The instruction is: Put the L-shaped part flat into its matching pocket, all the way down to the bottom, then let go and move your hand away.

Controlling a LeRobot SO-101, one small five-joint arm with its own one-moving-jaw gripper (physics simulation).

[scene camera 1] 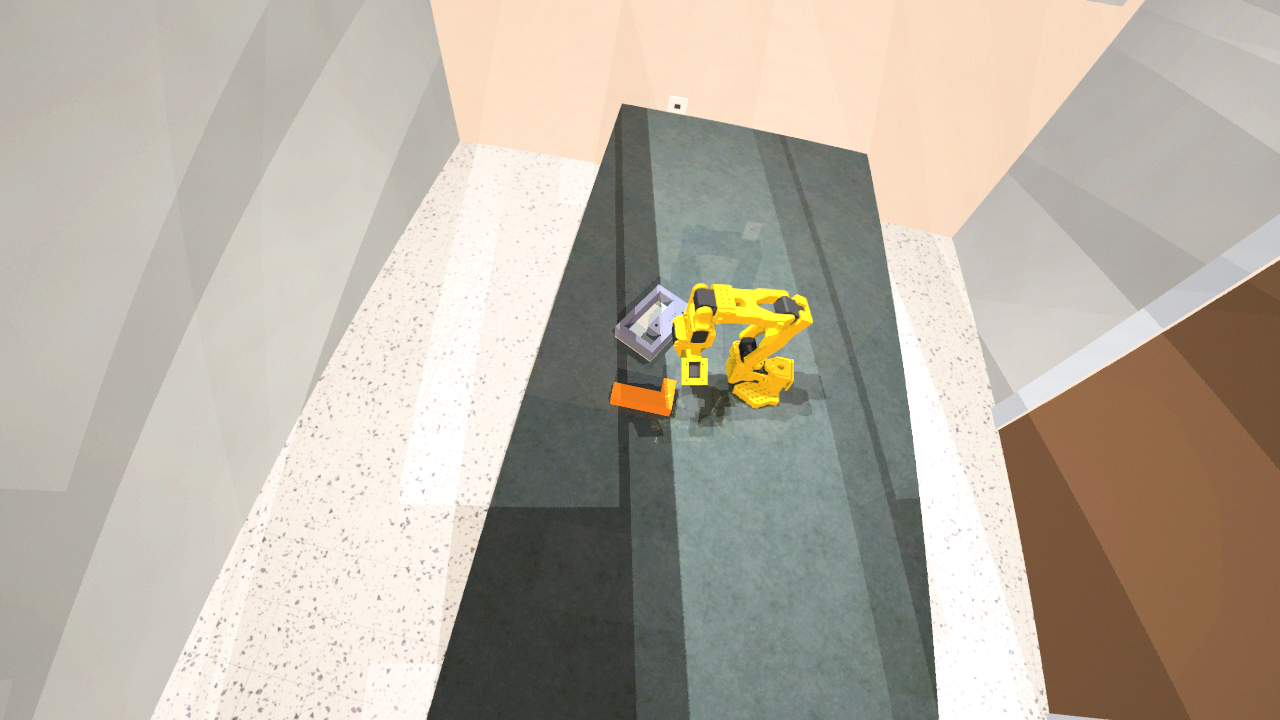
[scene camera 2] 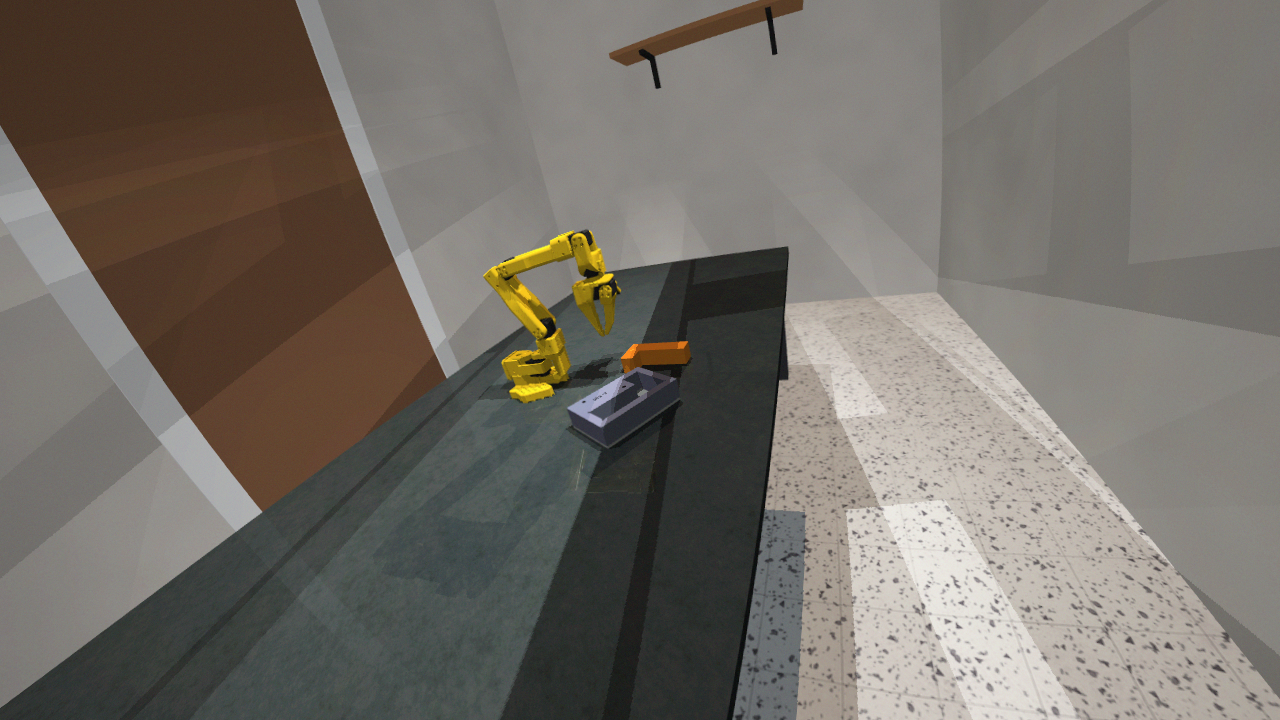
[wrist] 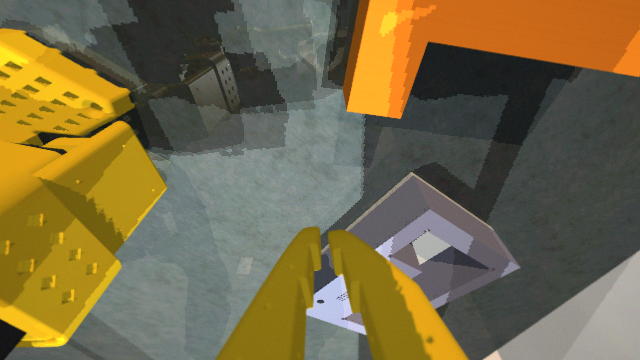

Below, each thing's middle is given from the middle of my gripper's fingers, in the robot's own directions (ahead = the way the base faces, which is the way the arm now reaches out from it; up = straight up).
Labels:
My hand is 120 mm above the orange L-shaped part [scene camera 1: 623,395], 40 mm to the right of it and 40 mm short of it. From my hand the other things lie so: grey block with pocket [scene camera 2: 610,414] 120 mm to the right, 120 mm below, 50 mm ahead.

